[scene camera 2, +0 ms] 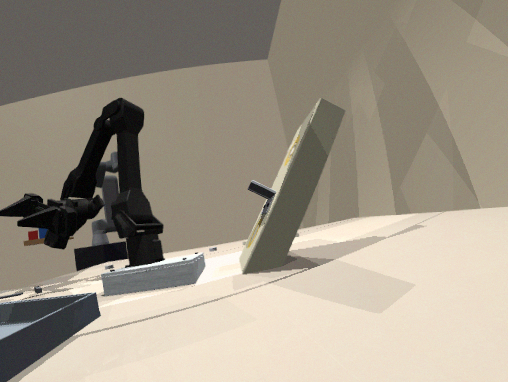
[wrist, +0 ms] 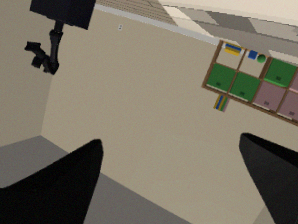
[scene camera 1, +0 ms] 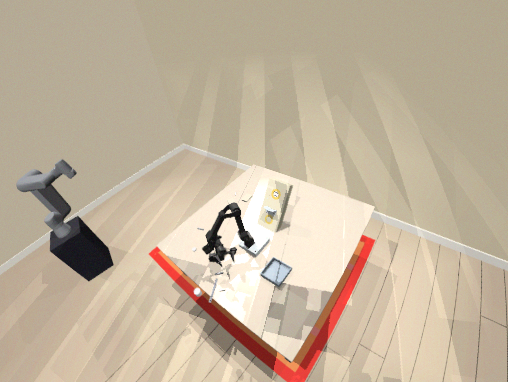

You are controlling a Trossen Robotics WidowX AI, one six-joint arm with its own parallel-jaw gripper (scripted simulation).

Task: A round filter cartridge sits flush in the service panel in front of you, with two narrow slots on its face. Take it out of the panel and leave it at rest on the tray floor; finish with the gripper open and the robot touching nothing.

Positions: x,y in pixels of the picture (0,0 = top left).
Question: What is my gripper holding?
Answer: Nothing.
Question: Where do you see a service panel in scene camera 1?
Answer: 273,223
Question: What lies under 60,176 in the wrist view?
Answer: My gripper.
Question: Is my gripper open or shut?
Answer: Open.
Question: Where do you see a service panel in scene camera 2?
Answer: At 267,247
